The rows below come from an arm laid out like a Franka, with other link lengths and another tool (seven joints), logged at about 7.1 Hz.
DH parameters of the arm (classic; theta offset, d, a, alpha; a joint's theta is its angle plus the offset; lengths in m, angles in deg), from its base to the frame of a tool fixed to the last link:
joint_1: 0 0.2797 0 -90
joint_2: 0 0 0 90
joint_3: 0 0.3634 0.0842 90
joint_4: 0 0 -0.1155 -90
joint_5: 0 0.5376 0 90
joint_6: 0 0 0.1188 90
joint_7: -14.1 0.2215 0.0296 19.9
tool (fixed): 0 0.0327 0 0
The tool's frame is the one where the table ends.
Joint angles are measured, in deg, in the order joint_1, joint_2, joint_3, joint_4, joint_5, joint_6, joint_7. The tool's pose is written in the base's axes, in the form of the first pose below.
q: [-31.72 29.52 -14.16 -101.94 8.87 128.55 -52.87]
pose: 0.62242 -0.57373 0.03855 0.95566 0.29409 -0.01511 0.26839 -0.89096 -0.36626
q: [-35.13 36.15 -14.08 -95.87 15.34 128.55 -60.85]
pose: 0.61704 -0.61640 0.00635 0.94831 0.31390 0.04661 0.30668 -0.86878 -0.38880
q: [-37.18 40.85 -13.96 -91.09 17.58 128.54 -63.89]
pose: 0.61491 -0.64652 -0.01499 0.94542 0.31927 0.06525 0.31890 -0.86526 -0.38681
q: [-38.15 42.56 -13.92 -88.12 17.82 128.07 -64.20]
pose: 0.61788 -0.66523 -0.01169 0.94627 0.31550 0.07091 0.31843 -0.87095 -0.37424
